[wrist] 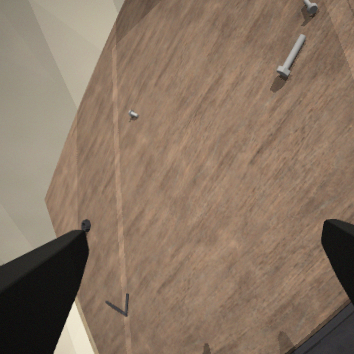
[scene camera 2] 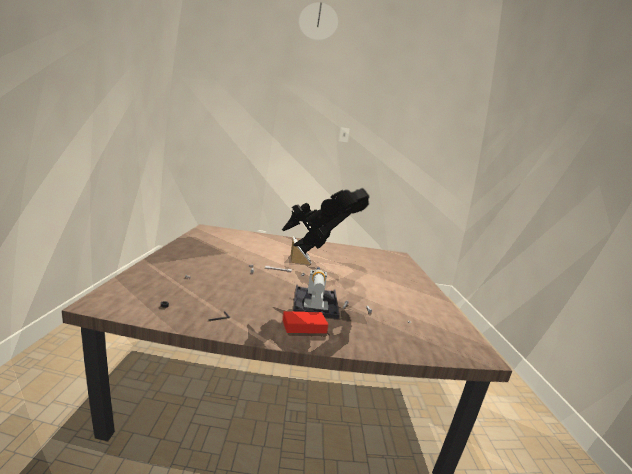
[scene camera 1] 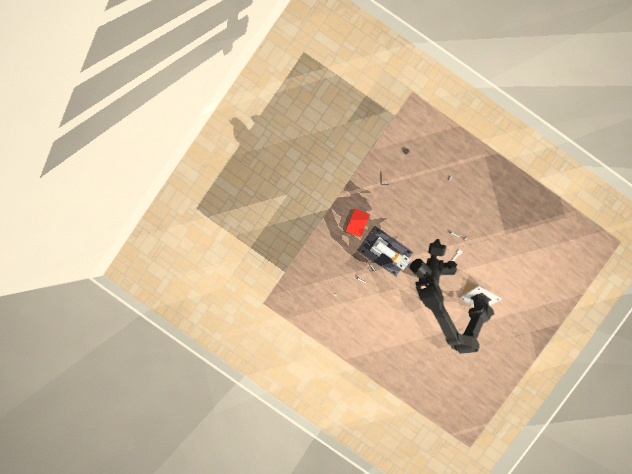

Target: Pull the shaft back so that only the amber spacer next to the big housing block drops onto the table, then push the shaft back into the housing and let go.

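Places are measured from the arm's base along level axes (x ahead, y left, z up), in centimetres.
Pixels of known places: gripper, fingertip midpoint: [wrist: 205,236] [scene camera 2: 288,238]; arm's base, origin of the base link: [scene camera 2: 301,248] [scene camera 1: 481,298].
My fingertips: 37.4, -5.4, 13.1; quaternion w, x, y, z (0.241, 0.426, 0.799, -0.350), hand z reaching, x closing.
Observation:
Ahead of a thing's pixels: the offset from my fingertips to its top centre, as dx, dy, dz. Level surfaces: height alone.
A dark fixture base [scene camera 1: 368,251] [scene camera 2: 333,309] carries a pale grey shaft assembly [scene camera 1: 383,248] [scene camera 2: 317,286]. An amber spacer {+9.2, +12.9, -8.5} [scene camera 1: 396,257] [scene camera 2: 319,273] shows as a thin band around it, beside a pale end block {+6.7, +12.9, -8.5} [scene camera 1: 403,262]. Too small to tell which block is the big housing, or whether other spacers sit on the shaft. My gripper [scene camera 1: 445,256] [wrist: 205,236] is open and empty. It hangs above the table, to the right of the fixture in the first scene view and behind and above it in the second. The shaft and spacer do not show in the wrist view.
A red block {+32.2, +9.4, -15.7} [scene camera 1: 357,222] [scene camera 2: 305,322] lies beside the fixture, near the table edge. A black L-shaped key {+33.8, -16.7, -18.2} [scene camera 1: 381,179] [scene camera 2: 219,317] [wrist: 124,309], a dark nut {+32.6, -33.8, -17.6} [scene camera 1: 405,150] [scene camera 2: 164,304] and several bolts, including a long bolt {-11.2, -13.7, -17.0} [wrist: 293,56], lie on the table {dz -18.6} [scene camera 1: 357,331].

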